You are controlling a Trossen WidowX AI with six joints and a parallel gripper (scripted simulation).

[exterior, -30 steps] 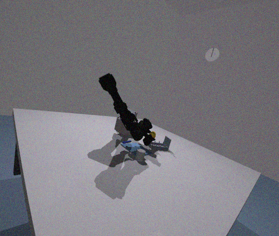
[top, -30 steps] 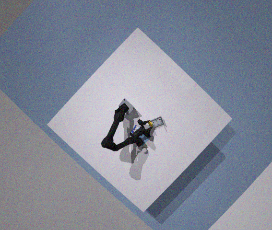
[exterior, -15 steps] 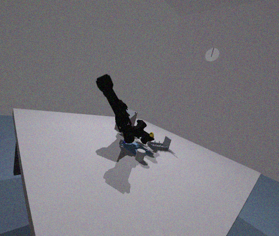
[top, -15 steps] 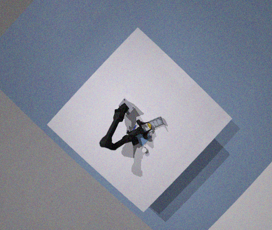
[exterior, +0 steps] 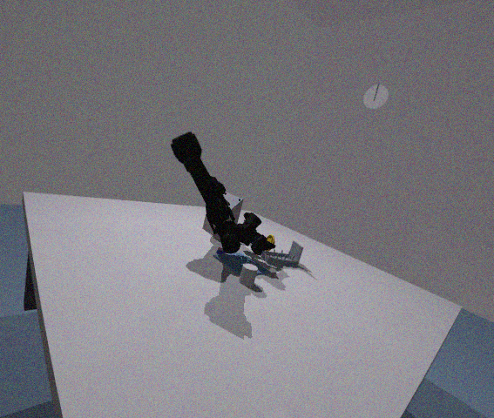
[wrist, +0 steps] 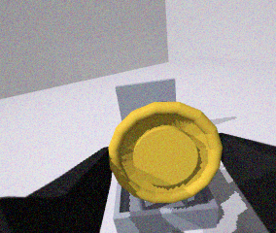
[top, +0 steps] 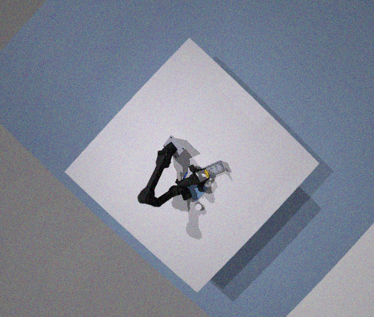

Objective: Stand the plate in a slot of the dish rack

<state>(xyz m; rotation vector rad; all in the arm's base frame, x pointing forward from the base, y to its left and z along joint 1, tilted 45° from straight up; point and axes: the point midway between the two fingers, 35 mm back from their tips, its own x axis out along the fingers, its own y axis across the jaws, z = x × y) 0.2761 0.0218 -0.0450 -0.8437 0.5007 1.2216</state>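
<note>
Now: gripper tip 10 mm short of the grey dish rack, 50 mm to the right of it and 40 mm above it. Round my gripper tip: yellow plate: 10 mm to the right; then light blue mat: 30 mm ahead, 140 mm to the right, 70 mm below; then blue spoon: 70 mm behind, 150 mm to the right, 60 mm below.
</note>
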